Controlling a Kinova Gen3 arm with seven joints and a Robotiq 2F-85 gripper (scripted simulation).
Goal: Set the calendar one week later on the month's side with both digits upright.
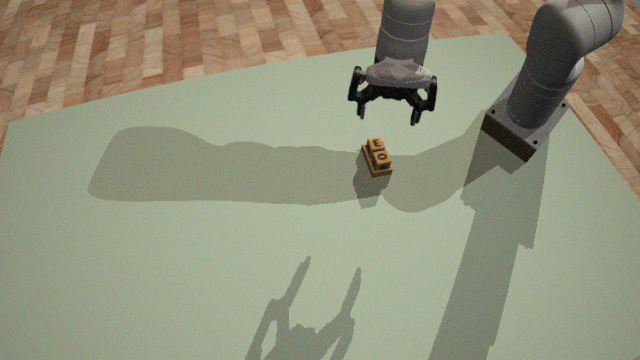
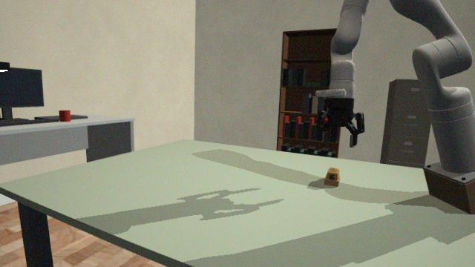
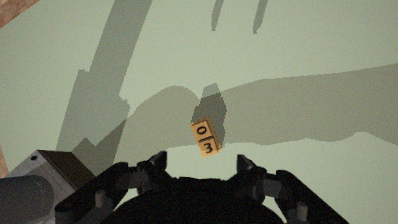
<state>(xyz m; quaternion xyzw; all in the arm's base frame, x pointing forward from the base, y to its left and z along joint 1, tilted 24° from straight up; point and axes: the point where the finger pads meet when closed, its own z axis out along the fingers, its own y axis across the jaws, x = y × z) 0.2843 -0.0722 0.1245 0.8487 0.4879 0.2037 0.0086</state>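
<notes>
The cube lies 10 cm below my hand and 1 cm to the right of it. Round my hand: wooden tray (12 cm below, 1 cm to the left, 1 cm ahead).
</notes>
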